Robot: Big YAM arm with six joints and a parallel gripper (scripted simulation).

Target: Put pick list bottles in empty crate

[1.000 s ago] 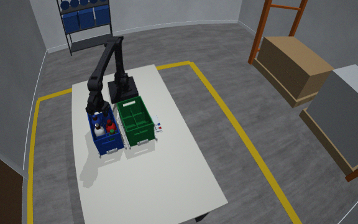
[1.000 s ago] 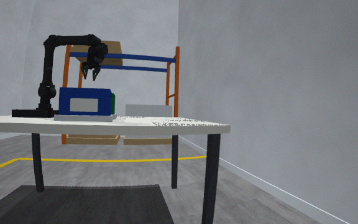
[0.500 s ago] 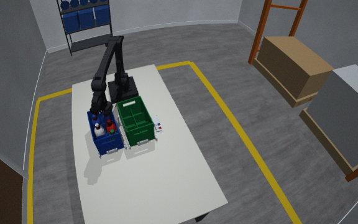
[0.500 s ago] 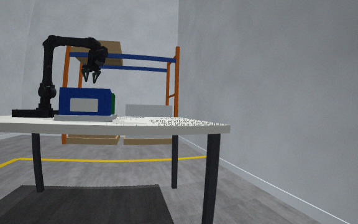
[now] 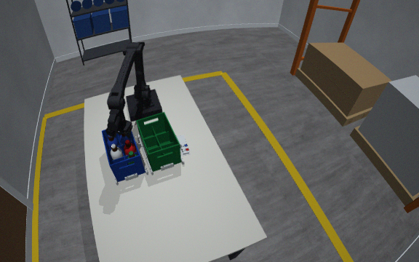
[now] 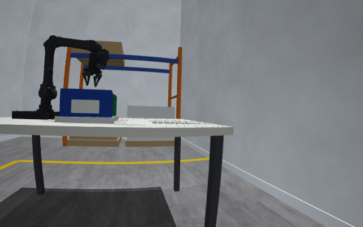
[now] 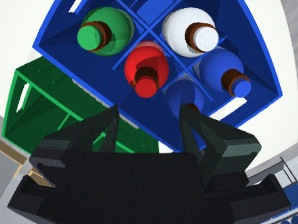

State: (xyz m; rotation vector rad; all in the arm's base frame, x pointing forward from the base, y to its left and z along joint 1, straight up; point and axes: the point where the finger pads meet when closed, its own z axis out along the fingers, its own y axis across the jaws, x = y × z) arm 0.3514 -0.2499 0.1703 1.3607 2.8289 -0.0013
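Right now my hand is 130 mm above the red bottle. The rest, counted from my hand: blue crate (10 mm behind, 40 mm to the right, 140 mm below); then green bottle (90 mm ahead, 10 mm to the right, 130 mm below); then white bottle (10 mm behind, 80 mm to the right, 130 mm below).
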